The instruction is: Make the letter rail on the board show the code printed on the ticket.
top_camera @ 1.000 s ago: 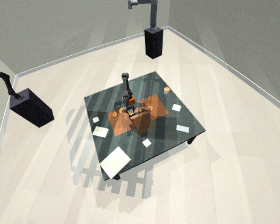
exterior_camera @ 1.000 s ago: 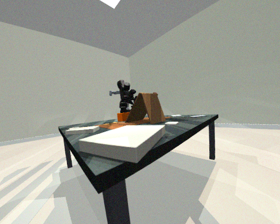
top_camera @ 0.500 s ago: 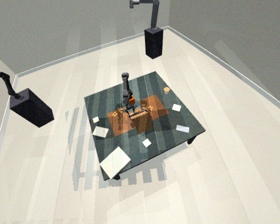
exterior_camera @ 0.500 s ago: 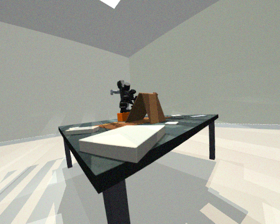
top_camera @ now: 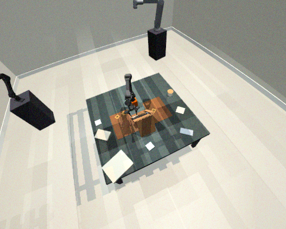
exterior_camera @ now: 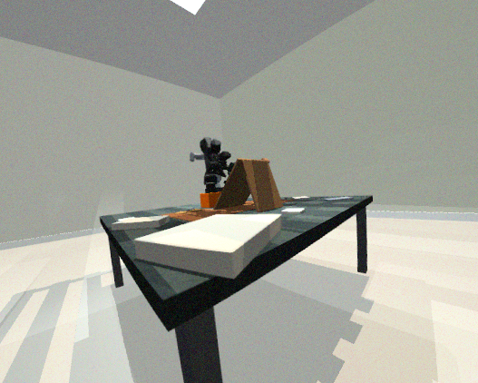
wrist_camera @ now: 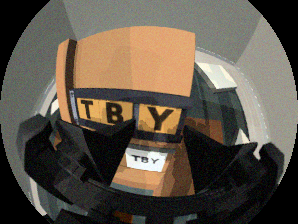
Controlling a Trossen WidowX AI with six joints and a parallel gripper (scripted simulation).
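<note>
My gripper tip is now 8 cm above the white ticket, 5 cm past it and 2 cm to the right of it. From my gripper tip the other things lie so: yellow letter tile 30 cm to the left, 18 cm below, 4 cm behind; then flat white slab 43 cm to the right, 17 cm below, 12 cm behind; then mat 18 cm below, 11 cm to the left, 11 cm behind.
</note>
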